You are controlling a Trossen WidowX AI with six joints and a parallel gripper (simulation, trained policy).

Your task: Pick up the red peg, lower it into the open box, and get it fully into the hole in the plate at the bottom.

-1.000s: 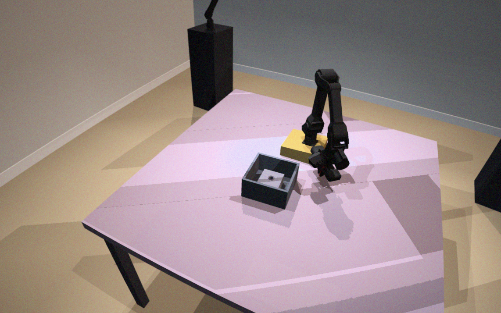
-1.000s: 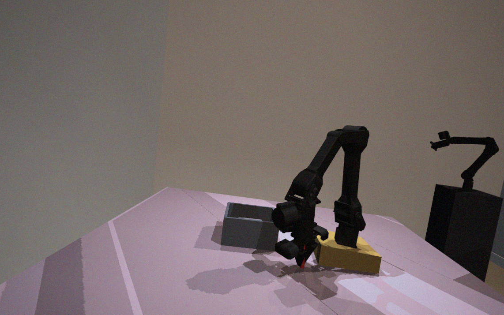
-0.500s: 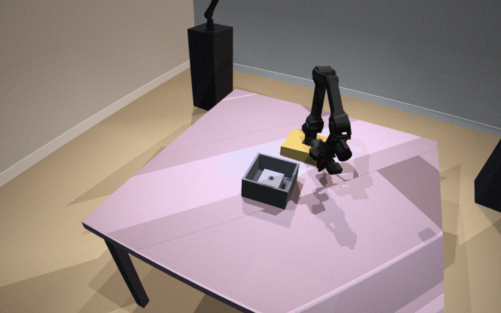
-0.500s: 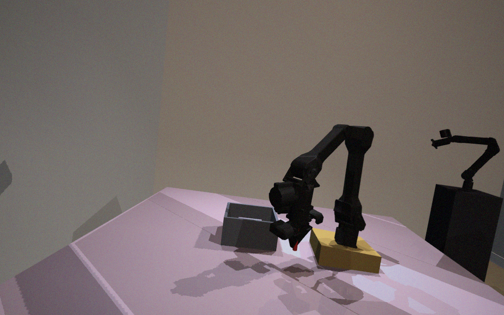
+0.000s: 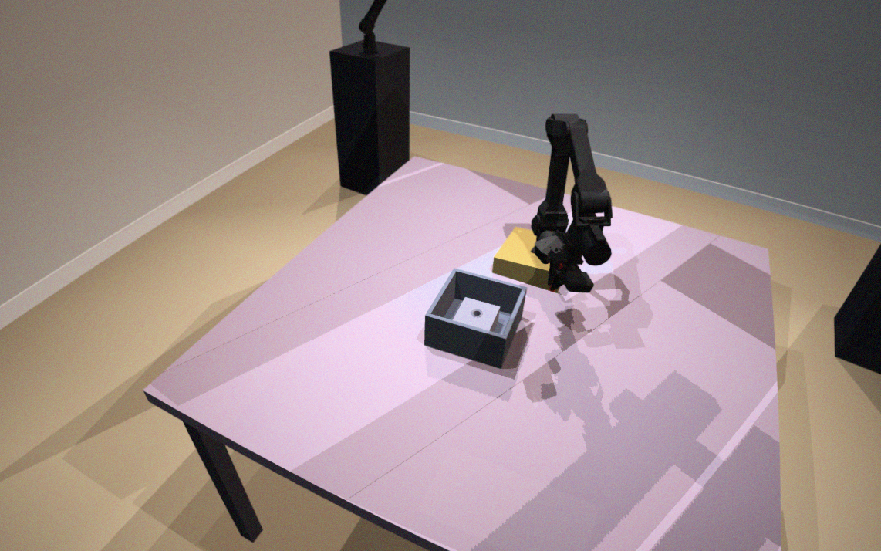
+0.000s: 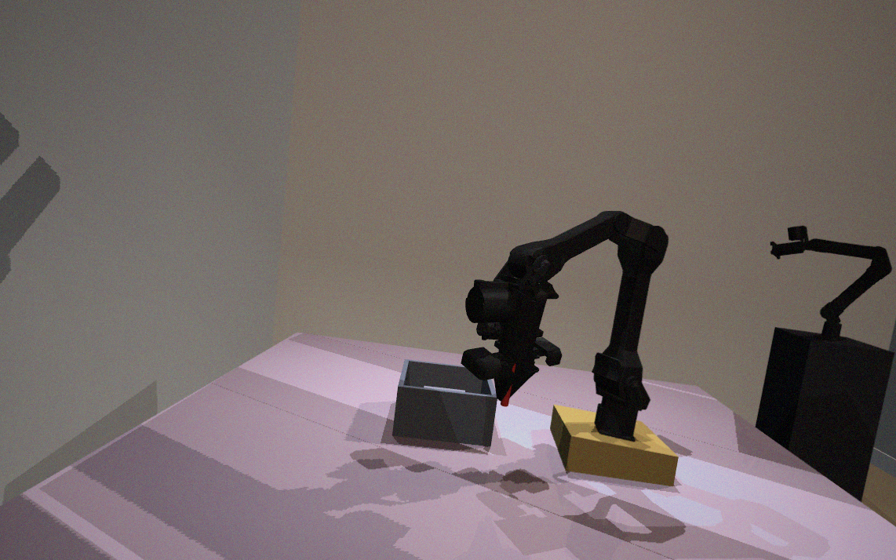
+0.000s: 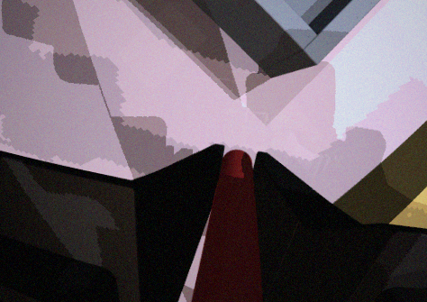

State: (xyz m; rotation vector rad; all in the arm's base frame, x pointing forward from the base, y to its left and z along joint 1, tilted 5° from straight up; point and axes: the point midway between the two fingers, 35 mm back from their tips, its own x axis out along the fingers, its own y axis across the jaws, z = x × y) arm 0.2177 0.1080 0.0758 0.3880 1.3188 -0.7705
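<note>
Right now my gripper tip is 130 mm to the left of the light grey plate, 120 mm short of it and 70 mm above it. From my gripper tip the other things lie so: dark grey box 130 mm to the right, 120 mm ahead, 90 mm below; then red peg 30 mm above, 10 mm to the left, 10 mm behind.
</note>
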